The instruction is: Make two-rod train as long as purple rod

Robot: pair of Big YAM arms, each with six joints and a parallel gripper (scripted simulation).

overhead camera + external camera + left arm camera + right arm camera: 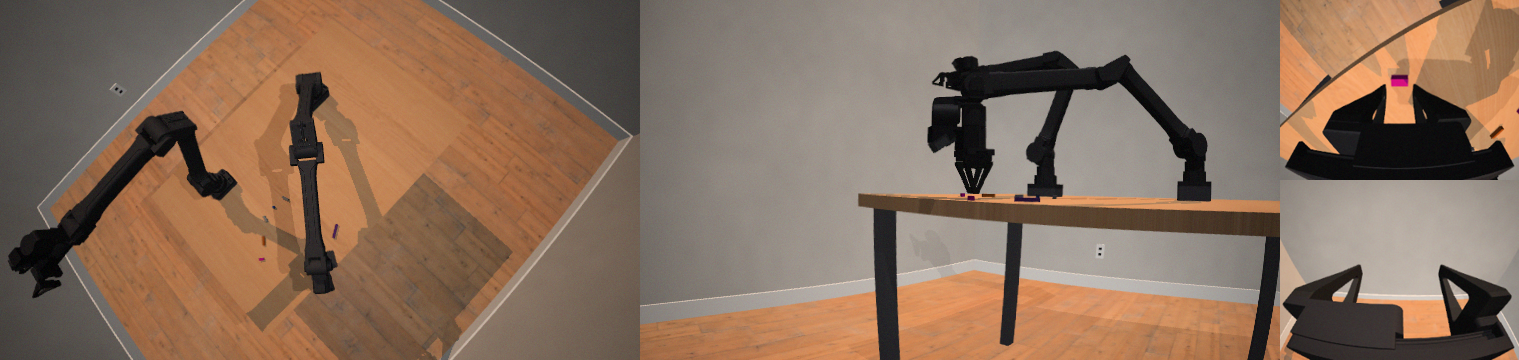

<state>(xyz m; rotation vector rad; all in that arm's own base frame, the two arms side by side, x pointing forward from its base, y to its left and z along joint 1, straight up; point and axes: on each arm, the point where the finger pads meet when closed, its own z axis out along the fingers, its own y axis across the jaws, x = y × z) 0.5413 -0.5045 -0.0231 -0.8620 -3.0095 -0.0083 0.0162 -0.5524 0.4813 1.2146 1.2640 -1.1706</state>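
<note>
My left gripper is now 24 cm past the orange rod, 14 cm to the left of it and 2 cm above it. Round my left hand: blue rod: 32 cm behind, 1 cm to the right, 2 cm below; purple rod: 6 cm behind, 11 cm to the left, 2 cm below; magenta rod: 19 cm behind, 20 cm to the right, 2 cm below.
</note>
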